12 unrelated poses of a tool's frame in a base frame.
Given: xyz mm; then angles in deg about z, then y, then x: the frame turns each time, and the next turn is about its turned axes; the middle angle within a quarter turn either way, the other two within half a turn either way.
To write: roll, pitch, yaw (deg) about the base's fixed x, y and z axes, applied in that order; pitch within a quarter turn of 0, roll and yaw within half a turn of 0; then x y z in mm. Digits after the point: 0 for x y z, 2 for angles.
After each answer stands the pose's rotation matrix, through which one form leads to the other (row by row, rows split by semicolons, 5 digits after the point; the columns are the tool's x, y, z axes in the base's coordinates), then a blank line. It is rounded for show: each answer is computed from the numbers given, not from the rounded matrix.
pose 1, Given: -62 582 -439 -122.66 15.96 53.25
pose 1, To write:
53.25 15.96 -122.66 -62 582 -439
-0.51885 0.38483 -0.76335; -0.80944 -0.50837 0.29389; -0.27497 0.77037 0.57526

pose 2, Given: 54 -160 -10 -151.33 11.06 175.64
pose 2, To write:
175.64 11.06 -151.33 54 -160 -10
-0.86110 -0.49117 0.13136; -0.47085 0.86786 0.15847; -0.19184 0.07461 -0.97859

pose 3, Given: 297 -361 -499 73.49 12.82 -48.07
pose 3, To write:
-48.07 12.82 73.49 297 -361 -499
0.27710 -0.68758 -0.67115; 0.93487 0.03163 0.35358; -0.22189 -0.72542 0.65156

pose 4, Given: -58 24 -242 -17.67 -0.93 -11.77
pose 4, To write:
-11.77 -0.93 -17.67 -58 24 -242
0.95270 0.30031 0.04678; -0.30349 0.93178 0.19918; 0.01623 -0.20396 0.97885

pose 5, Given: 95 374 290 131.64 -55.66 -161.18
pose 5, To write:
-161.18 -55.66 131.64 95 374 290
-0.37482 0.53039 -0.76039; 0.42157 0.82799 0.36974; 0.82570 -0.18198 -0.53394

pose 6, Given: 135 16 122 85.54 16.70 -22.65
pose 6, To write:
-22.65 16.70 85.54 135 16 122
0.07448 -0.92869 -0.36331; 0.95492 -0.03856 0.29434; -0.28736 -0.36886 0.88395

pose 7, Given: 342 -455 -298 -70.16 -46.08 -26.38
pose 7, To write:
-26.38 -46.08 -70.16 342 -455 -298
0.23542 0.95131 0.19894; -0.65248 0.00300 0.75780; 0.72031 -0.30821 0.62142

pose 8, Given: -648 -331 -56 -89.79 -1.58 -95.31
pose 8, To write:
-95.31 -1.58 -89.79 -648 -331 -56
0.00366 -0.09244 0.99571; -0.99961 -0.02779 0.00110; 0.02757 -0.99533 -0.09251

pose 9, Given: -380 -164 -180 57.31 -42.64 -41.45
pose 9, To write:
-41.45 -42.64 57.31 -380 -164 -180
0.39731 -0.38863 -0.83133; 0.61911 0.78220 -0.06978; 0.67739 -0.48696 0.55138

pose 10, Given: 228 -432 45 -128.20 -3.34 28.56
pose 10, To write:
28.56 -3.34 -128.20 228 -432 45
-0.61736 0.70746 -0.34406; -0.78452 -0.52127 0.33586; 0.05826 0.47727 0.87683

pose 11, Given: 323 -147 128 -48.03 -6.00 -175.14
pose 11, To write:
-175.14 -6.00 -48.03 323 -147 128
0.66508 -0.73490 0.13264; -0.73942 -0.67292 -0.02078; 0.10453 -0.08426 -0.99095

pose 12, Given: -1 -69 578 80.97 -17.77 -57.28
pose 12, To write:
-57.28 -17.77 80.97 -1 -69 578
0.14946 -0.49353 -0.85679; 0.94049 0.33842 -0.03088; 0.30520 -0.80118 0.51474

